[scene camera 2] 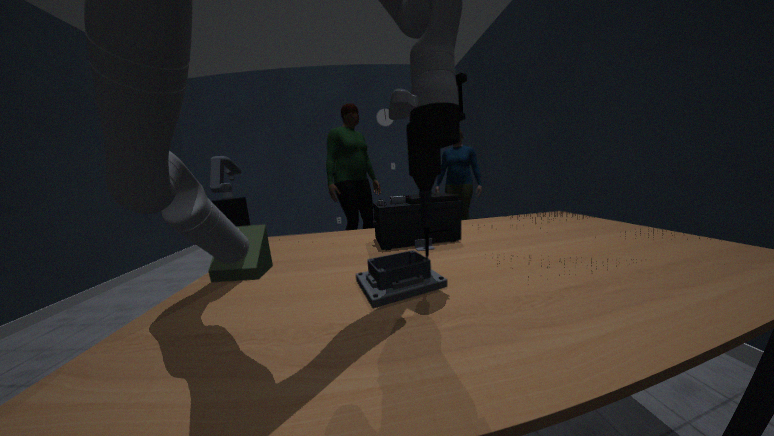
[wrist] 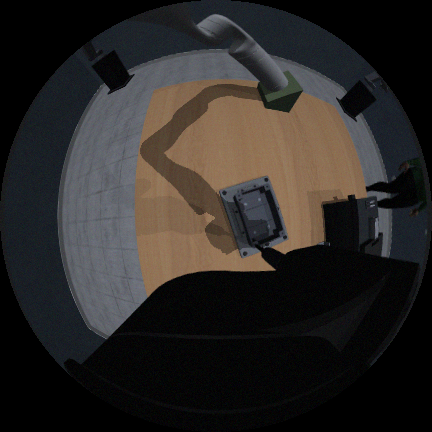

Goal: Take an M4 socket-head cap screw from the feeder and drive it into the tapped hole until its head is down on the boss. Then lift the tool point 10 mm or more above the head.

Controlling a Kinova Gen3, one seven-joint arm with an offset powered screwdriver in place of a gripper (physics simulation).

In view: a black screw feeder (wrist: 342,231) and a grey base plate (wrist: 227,199).
